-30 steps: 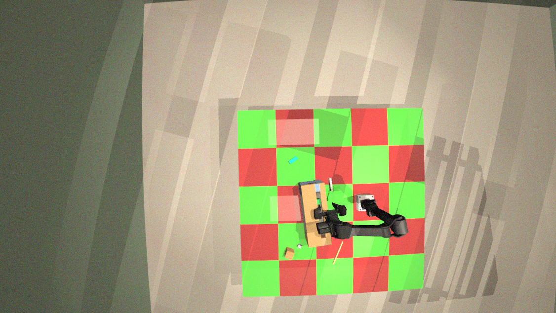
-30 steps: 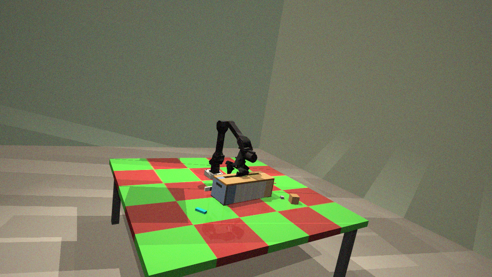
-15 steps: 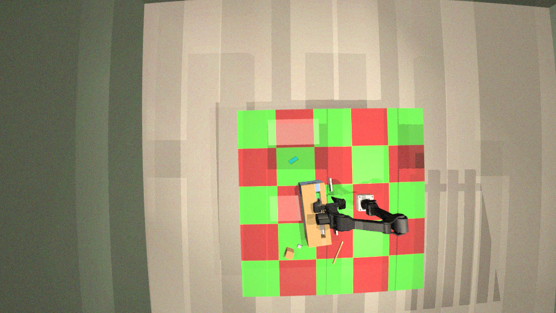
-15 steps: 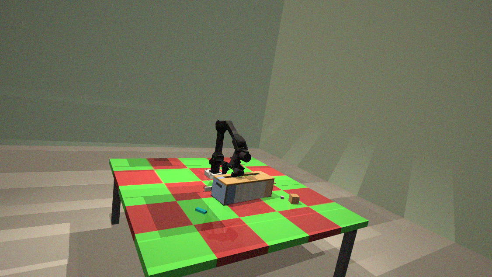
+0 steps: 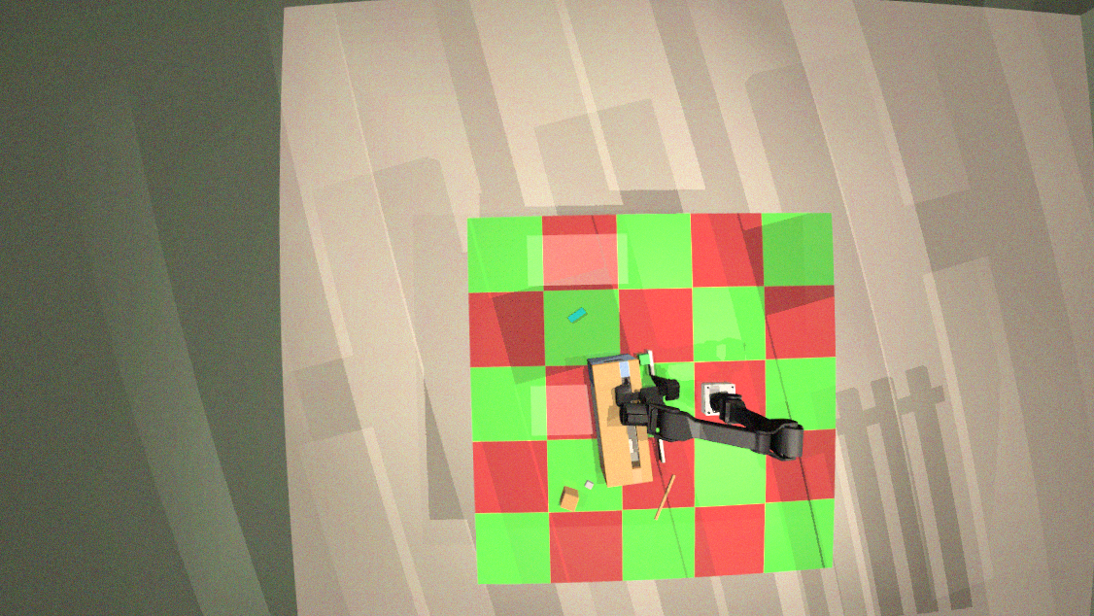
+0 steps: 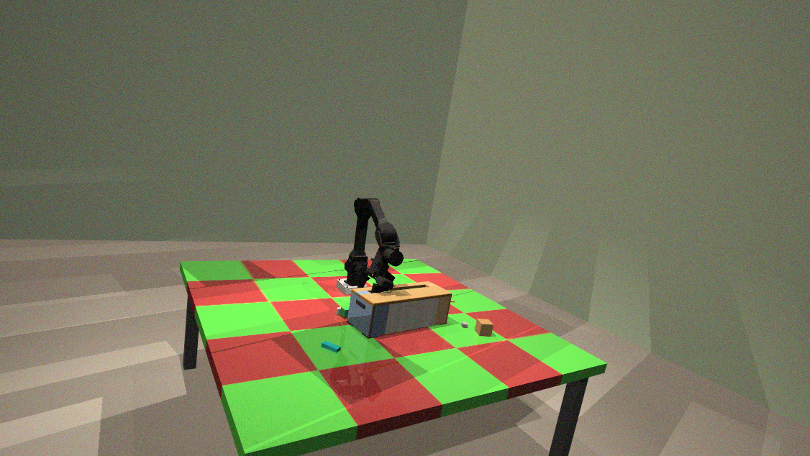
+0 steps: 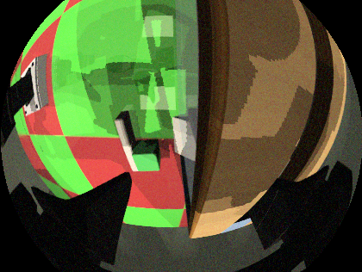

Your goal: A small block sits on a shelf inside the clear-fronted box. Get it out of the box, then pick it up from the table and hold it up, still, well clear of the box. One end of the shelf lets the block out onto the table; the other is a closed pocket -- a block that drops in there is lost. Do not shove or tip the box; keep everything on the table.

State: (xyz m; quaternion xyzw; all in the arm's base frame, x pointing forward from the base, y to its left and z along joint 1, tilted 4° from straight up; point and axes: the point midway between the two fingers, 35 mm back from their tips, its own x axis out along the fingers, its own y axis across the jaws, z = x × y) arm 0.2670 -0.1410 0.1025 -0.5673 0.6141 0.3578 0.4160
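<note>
The green block is 70 mm below my gripper tip, 40 mm to the right of it and 40 mm behind it. Round my gripper tip: thin yellow stick (460 mm to the left, 80 mm below, 20 mm behind); tiny grey cube (350 mm to the left, 230 mm ahead, 80 mm below); brown cube (370 mm to the left, 300 mm ahead, 60 mm below).
</note>
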